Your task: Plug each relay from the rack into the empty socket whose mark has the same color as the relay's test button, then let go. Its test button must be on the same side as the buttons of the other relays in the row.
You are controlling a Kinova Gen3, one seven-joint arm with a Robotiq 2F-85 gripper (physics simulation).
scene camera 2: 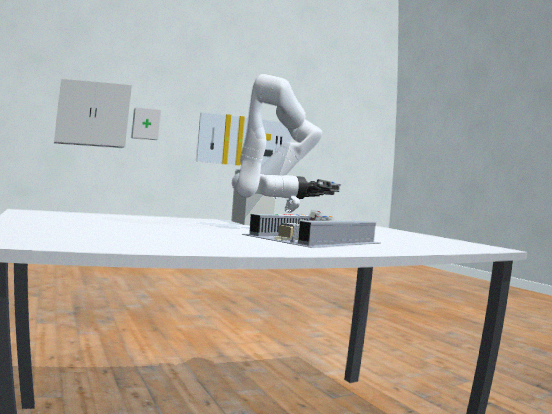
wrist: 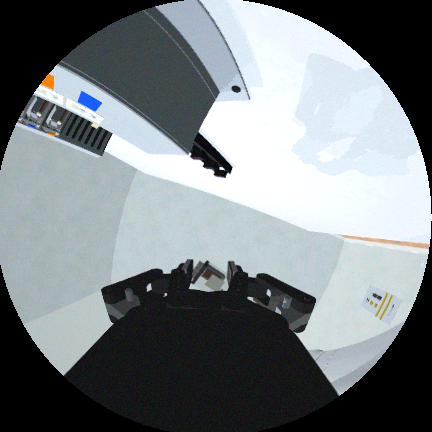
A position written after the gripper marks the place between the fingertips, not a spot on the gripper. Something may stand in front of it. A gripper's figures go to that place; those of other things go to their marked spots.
Labels:
The gripper [wrist: 209, 267]: 0.17 m from the lens. A black rack [wrist: 202, 149] is 0.20 m from the lens.

